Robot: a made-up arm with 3 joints. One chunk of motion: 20 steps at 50 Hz.
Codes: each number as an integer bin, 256 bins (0 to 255) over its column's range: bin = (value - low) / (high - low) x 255, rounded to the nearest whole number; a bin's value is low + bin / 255 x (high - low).
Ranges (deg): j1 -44..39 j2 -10..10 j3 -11..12
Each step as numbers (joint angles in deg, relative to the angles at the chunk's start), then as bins.
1 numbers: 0.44 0.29 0.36
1 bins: 137 131 126
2 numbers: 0.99 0.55 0.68
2 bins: 138 135 129
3 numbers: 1.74 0.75 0.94
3 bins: 141 137 132
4 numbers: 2.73 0.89 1.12
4 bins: 144 139 134
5 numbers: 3.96 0.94 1.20
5 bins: 147 139 135
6 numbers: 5.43 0.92 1.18
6 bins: 152 139 135
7 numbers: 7.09 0.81 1.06
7 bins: 157 138 134
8 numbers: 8.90 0.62 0.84
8 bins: 163 135 131
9 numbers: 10.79 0.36 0.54
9 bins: 168 132 128
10 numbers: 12.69 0.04 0.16
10 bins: 174 128 124
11 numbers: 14.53 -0.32 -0.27
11 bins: 180 123 119
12 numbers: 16.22 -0.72 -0.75
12 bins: 185 118 114
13 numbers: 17.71 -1.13 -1.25
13 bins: 190 113 108
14 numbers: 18.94 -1.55 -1.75
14 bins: 193 108 103
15 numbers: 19.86 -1.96 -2.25
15 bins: 196 103 97
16 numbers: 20.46 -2.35 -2.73
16 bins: 198 98 92
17 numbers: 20.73 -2.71 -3.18
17 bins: 199 93 87
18 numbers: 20.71 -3.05 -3.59
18 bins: 199 89 82
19 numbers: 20.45 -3.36 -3.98
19 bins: 198 85 78
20 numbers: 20.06 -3.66 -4.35
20 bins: 197 81 74
